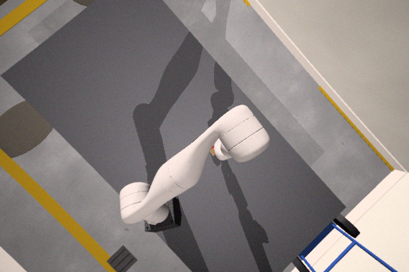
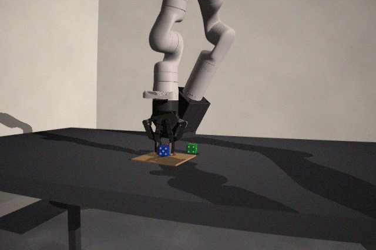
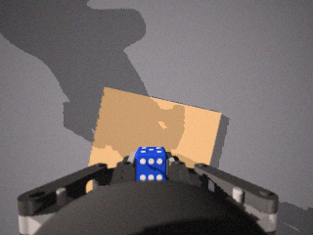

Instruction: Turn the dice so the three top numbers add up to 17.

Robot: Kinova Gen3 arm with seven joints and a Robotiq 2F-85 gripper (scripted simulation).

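My gripper is now right at the blue die. From my hand the other things lie so: red die: 50 mm behind, 10 mm below; then green die: 110 mm behind, 50 mm to the left, 10 mm below; then tan mat: 30 mm below.
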